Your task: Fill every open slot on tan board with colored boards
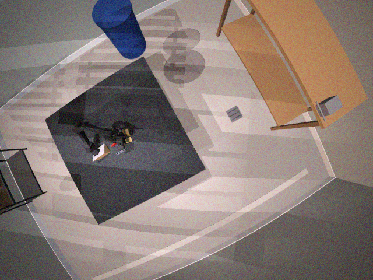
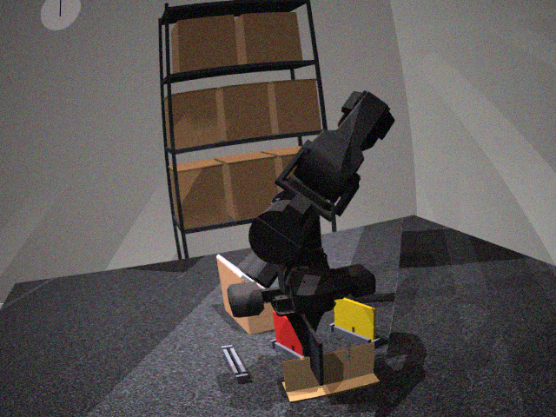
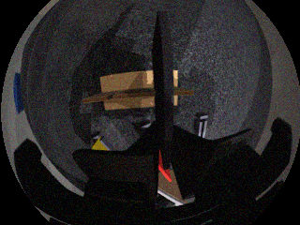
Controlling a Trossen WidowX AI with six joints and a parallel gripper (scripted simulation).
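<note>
Right now my gripper tip is 30 mm short of the tan board, 20 mm to the right of it and 40 mm above it. Round my gripper tip: red board 80 mm behind, 30 mm below; then dark board 30 mm ahead; then yellow board 90 mm behind, 110 mm to the left, 30 mm below.
</note>
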